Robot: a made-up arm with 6 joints. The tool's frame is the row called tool. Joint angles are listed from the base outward.
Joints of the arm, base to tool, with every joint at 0 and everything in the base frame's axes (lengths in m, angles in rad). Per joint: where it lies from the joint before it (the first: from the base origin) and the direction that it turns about. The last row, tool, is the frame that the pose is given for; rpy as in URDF.
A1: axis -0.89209 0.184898 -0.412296 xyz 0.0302 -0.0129 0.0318
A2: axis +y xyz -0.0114 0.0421 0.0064
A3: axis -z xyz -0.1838 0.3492 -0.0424
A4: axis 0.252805 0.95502 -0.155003 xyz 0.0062 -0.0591 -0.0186
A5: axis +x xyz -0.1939 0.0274 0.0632
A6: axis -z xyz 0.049 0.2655 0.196
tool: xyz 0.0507 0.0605 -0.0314 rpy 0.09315 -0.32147 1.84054
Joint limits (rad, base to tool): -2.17..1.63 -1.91..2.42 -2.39..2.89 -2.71..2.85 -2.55..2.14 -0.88..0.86
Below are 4 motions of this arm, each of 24 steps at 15 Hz.
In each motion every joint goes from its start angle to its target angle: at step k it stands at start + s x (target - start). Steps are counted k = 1, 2, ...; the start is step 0. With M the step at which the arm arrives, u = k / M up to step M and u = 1 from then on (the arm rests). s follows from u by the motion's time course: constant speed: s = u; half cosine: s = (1 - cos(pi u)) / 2; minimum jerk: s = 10 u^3 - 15 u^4 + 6 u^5.
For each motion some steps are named. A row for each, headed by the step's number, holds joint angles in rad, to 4 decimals.
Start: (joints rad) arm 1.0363 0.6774 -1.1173 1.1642 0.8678 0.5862
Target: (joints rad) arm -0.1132 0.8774 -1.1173 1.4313 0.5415 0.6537
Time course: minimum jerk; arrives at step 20
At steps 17, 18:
17: -0.0826 0.8721 -1.1173 1.4242 0.5502 0.6519
18: -0.1034 0.8757 -1.1173 1.4290 0.5443 0.6531

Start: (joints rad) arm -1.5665 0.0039 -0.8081 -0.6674 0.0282 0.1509
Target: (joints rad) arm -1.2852 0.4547 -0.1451 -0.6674 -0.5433 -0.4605
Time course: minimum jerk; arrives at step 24
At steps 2, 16, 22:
2: -1.5651 0.0062 -0.8047 -0.6674 0.0253 0.1478
16: -1.3442 0.3601 -0.2842 -0.6674 -0.4234 -0.3322
22: -1.2866 0.4524 -0.1485 -0.6674 -0.5404 -0.4574

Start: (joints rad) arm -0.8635 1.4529 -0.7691 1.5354 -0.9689 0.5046
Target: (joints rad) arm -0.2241 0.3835 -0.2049 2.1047 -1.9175 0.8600
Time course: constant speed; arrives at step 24
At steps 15, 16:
15: -0.4639 0.7845 -0.4165 1.8912 -1.5618 0.7267
16: -0.4372 0.7400 -0.3930 1.9149 -1.6013 0.7415

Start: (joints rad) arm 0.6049 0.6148 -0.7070 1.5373 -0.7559 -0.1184
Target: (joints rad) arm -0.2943 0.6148 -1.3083 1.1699 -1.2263 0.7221
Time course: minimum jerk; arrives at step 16
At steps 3, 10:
3: 0.5610 0.6148 -0.7363 1.5194 -0.7788 -0.0774
10: -0.0468 0.6148 -1.1428 1.2710 -1.0968 0.4908

